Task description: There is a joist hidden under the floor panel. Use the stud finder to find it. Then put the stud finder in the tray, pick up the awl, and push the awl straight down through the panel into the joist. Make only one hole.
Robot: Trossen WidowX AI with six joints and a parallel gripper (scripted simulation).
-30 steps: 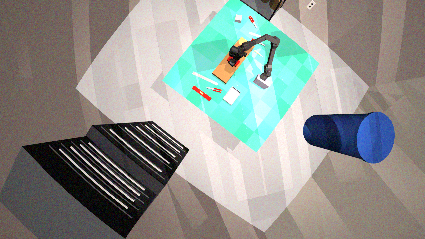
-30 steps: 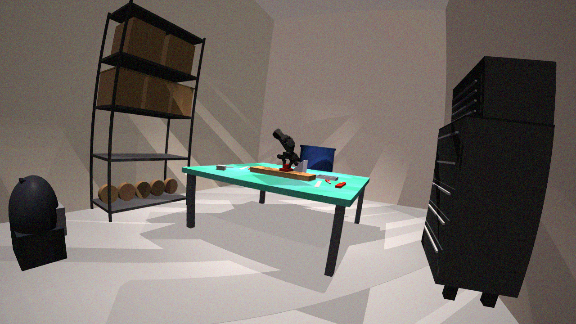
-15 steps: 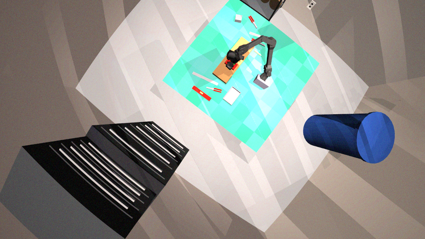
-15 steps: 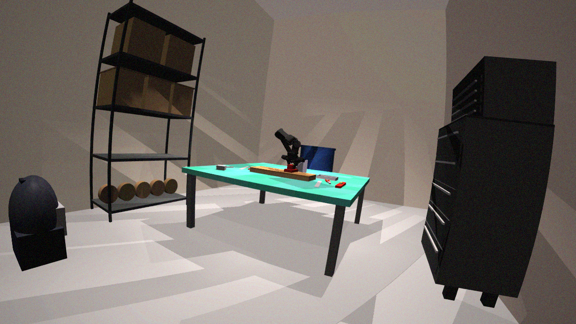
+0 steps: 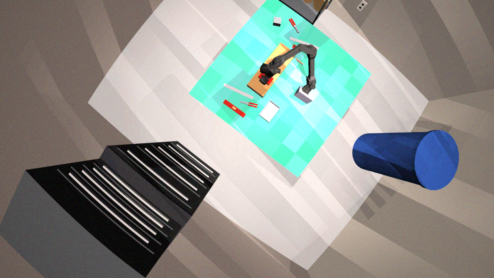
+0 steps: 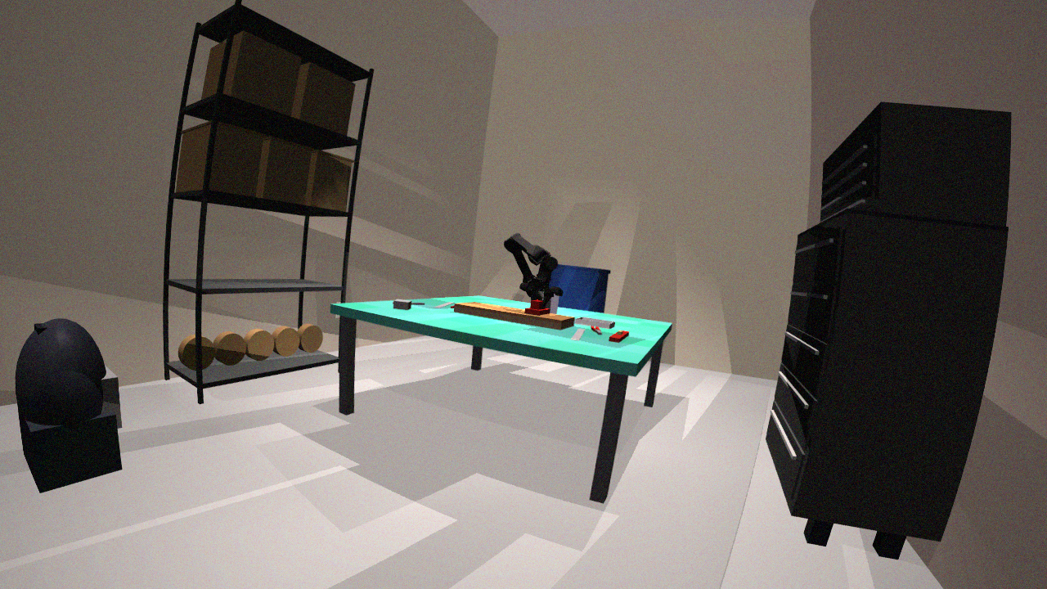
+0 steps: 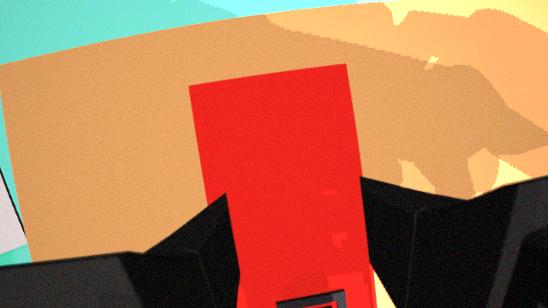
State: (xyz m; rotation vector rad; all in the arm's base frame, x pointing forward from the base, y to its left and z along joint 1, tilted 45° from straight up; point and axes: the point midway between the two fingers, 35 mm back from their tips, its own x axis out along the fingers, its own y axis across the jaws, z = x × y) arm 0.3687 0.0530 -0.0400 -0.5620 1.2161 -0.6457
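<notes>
Now: gripper tip 180 mm past the white tray, 240 mm to the right of it and 50 mm above it. Also, from my gripper tip: awl (240 mm behind, 320 mm to the right, 60 mm below); red stud finder (20 mm behind, 20 mm above); red level (110 mm ahead, 370 mm to the left, 50 mm below).
</notes>
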